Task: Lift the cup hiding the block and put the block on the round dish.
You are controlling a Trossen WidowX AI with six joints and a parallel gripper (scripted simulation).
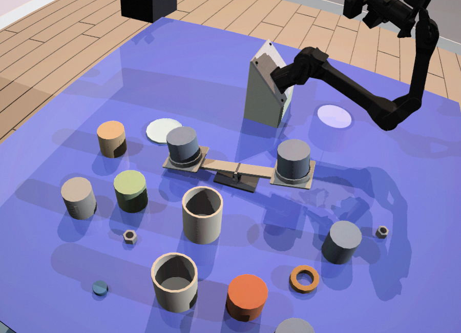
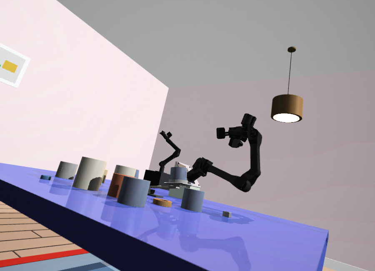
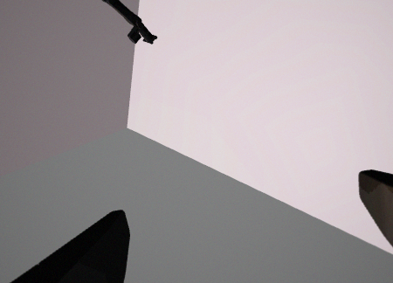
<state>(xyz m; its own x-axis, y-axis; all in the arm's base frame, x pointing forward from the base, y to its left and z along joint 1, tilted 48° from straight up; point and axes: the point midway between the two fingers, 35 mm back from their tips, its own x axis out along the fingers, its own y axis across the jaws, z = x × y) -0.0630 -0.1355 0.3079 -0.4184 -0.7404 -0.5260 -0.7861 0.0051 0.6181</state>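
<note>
Now: the pale green block 42 cm ahead of my gripper tip, 21 cm to the right of it and 38 cm below it. From my gripper tip the other things lie so: round dish: 35 cm ahead, 32 cm to the right, 42 cm below.
</note>
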